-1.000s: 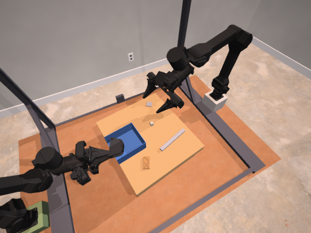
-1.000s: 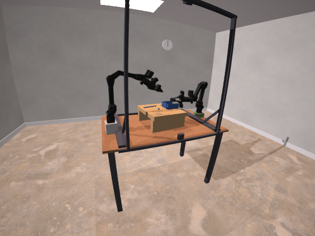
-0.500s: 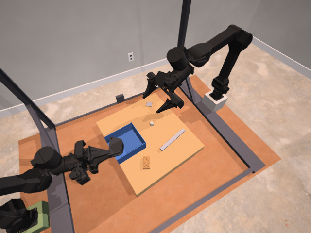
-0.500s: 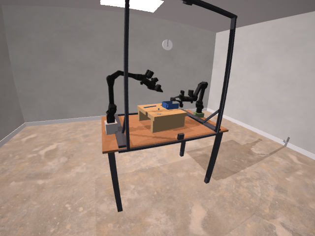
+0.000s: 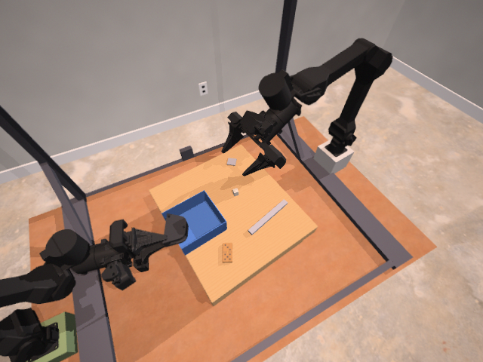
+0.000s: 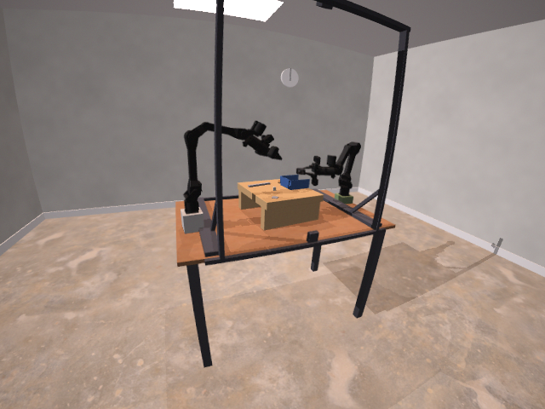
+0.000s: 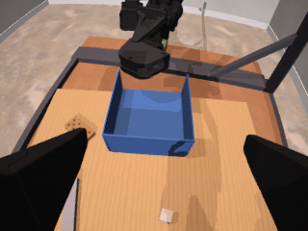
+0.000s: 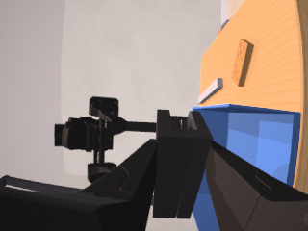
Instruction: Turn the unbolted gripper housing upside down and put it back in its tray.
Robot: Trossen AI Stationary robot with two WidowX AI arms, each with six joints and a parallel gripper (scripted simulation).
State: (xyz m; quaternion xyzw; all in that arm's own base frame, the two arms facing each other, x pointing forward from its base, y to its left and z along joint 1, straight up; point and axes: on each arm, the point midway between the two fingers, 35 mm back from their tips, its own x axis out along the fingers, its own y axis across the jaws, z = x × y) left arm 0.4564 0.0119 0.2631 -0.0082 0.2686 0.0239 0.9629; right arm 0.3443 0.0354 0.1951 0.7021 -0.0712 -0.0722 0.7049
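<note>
Right now the gripper housing is 6 cm to the left of my right hand and 1 cm above it. Round my right hand: wooden platform: 23 cm to the left, 15 cm below, 2 cm behind; then blue tray: 15 cm to the left, 7 cm below, 2 cm behind; then small cube: 27 cm to the left, 8 cm below, 5 cm behind.
</note>
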